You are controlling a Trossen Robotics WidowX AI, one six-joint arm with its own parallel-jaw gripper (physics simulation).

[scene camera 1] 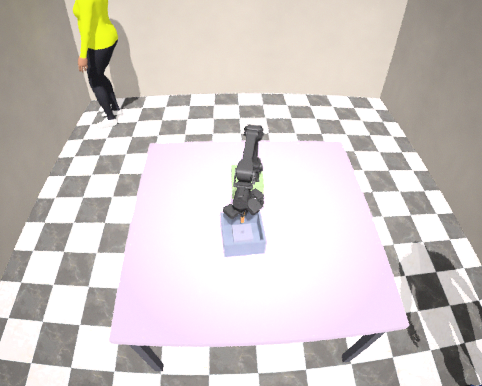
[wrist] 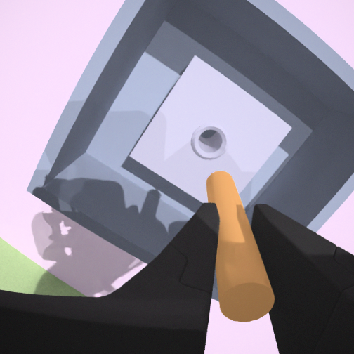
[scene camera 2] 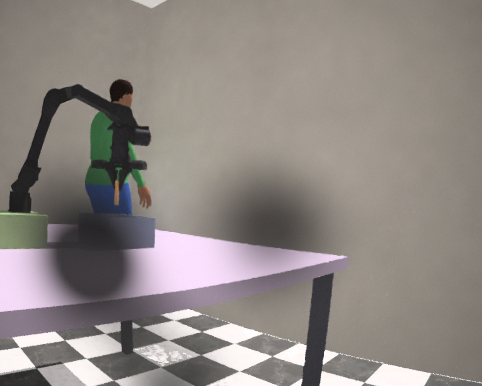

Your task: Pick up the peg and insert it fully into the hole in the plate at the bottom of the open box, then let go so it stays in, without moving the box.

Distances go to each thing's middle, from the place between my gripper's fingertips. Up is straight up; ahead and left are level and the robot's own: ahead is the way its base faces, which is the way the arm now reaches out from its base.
I see the blue-grey box (scene camera 2: 107, 231) 130 mm below my hand. Also, from my hand: orange peg (wrist: 244, 293) (10 mm behind, 10 mm below); pale square plate (wrist: 246, 133) (140 mm below).
